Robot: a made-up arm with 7 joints. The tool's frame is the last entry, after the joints.
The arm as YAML. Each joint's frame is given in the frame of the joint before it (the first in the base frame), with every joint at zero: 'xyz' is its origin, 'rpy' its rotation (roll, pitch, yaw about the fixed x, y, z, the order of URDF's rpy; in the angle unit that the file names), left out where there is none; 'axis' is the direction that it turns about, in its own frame. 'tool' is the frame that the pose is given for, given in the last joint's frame.
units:
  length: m
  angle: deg
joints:
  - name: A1
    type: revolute
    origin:
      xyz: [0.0, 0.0, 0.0]
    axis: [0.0, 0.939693, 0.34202]
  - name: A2
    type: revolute
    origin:
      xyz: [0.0, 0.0, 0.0]
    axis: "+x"
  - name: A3
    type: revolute
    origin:
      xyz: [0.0, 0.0, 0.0]
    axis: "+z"
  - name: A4
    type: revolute
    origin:
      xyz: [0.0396, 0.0, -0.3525]
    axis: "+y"
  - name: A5
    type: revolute
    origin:
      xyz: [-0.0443, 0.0, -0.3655]
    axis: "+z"
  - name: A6
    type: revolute
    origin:
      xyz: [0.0, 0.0, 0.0]
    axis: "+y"
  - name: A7
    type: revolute
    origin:
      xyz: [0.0, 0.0, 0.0]
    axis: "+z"
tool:
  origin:
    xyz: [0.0, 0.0, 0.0]
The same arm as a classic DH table. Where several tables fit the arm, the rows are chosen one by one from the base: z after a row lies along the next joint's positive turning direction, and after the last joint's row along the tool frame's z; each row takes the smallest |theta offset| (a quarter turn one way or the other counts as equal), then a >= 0, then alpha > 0; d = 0 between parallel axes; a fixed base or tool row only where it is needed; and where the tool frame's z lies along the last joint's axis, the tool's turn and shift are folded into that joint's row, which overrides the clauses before.
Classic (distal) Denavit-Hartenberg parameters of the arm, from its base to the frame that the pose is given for. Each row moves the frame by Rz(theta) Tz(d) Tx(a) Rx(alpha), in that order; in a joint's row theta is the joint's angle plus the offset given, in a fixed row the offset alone. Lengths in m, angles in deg.
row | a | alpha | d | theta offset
base (fixed) | 0 | -70 | 0 | 0
A1 | 0 | 90 | 0 | 90
A2 | 0 | -90 | 0 | 70
A3 | 0.0396 | -90 | -0.3525 | -90
A4 | -0.0443 | 90 | 0 | 0
A5 | 0 | -90 | -0.3655 | 0
A6 | 0 | 90 | 0 | 0
A7 | 0 | 0 | 0 | 0

